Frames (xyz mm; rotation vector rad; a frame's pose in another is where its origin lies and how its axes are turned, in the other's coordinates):
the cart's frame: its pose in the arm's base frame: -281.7 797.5 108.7 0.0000 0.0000 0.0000
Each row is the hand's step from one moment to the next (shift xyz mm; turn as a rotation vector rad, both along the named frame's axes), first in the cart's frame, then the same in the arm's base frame.
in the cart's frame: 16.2 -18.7 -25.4 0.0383 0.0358 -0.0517
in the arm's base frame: 16.2 -18.7 -25.4 0.0383 0.0358 -0.0517
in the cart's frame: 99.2 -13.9 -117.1 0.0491 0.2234 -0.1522
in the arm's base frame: 99.2 -13.9 -117.1 0.0491 0.2234 -0.1522
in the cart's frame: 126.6 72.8 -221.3 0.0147 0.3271 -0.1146
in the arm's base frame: 126.6 72.8 -221.3 0.0147 0.3271 -0.1146
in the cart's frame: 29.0 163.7 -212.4 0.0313 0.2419 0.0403
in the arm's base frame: 29.0 163.7 -212.4 0.0313 0.2419 0.0403
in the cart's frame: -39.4 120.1 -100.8 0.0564 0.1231 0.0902
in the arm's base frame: -39.4 120.1 -100.8 0.0564 0.1231 0.0902
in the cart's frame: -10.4 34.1 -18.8 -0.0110 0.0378 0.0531
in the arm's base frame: -10.4 34.1 -18.8 -0.0110 0.0378 0.0531
